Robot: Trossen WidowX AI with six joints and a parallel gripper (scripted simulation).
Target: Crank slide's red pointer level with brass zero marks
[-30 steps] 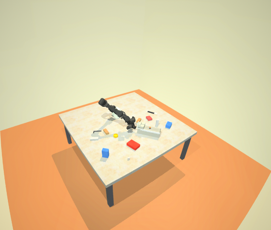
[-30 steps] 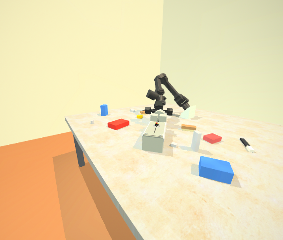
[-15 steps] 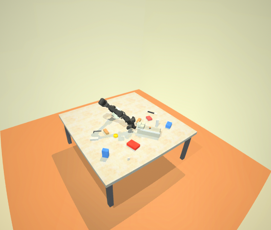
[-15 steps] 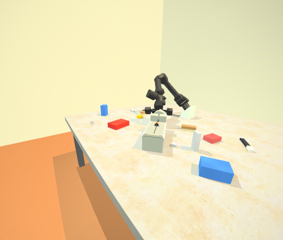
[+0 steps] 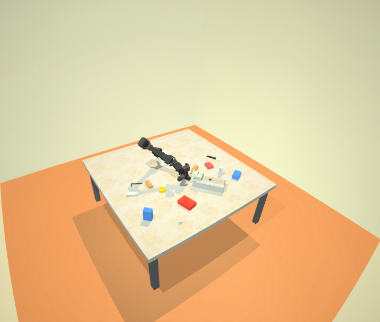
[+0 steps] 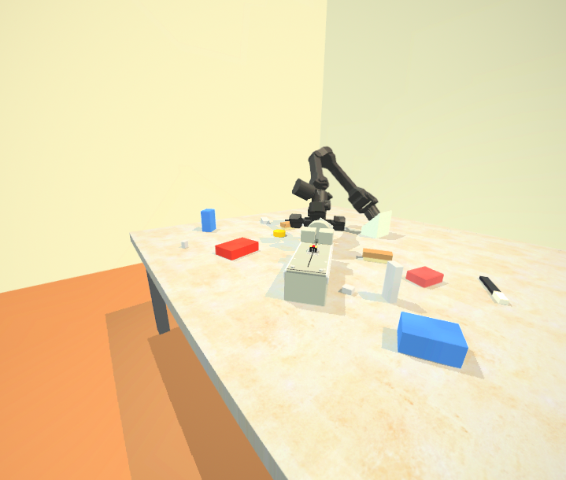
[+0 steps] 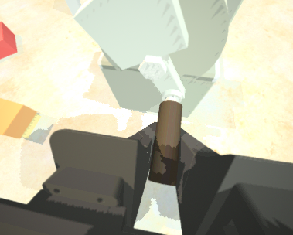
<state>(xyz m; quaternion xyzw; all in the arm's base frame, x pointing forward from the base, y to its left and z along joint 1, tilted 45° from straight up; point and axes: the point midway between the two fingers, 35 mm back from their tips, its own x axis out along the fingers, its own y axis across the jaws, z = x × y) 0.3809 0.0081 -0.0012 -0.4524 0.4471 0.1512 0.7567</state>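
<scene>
The brown crank handle is 10 mm behind my gripper tip, 10 mm to the right of it and 30 mm above it. Round my gripper tip: red pointer: 120 mm ahead, 110 mm to the left, 50 mm above; then crank: 40 mm above; then yellow disc: 40 mm behind, 240 mm to the right, 30 mm below.
</scene>
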